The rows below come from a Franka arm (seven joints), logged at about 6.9 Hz.
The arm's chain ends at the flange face. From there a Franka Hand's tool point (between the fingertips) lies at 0.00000 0.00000 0.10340 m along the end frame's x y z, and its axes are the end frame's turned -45 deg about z.
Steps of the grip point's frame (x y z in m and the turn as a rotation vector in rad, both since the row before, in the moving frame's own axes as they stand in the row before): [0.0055 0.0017 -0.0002 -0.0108 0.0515 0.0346]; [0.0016 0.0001 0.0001 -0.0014 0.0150 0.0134]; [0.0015 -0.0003 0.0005 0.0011 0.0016 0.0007]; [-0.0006 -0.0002 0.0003 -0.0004 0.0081 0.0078]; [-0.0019 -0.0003 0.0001 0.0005 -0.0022 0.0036]
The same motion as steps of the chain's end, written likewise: [0.0005 0.0002 -0.0001 0.0288 0.0441 0.0346]; [0.0000 -0.0001 0.0001 0.0096 0.0116 0.0134]; [0.0008 -0.0011 0.0005 0.0019 0.0004 0.0007]; [-0.0012 0.0008 0.0003 0.0054 0.0060 0.0078]; [-0.0014 0.0010 0.0001 -0.0012 -0.0019 0.0036]
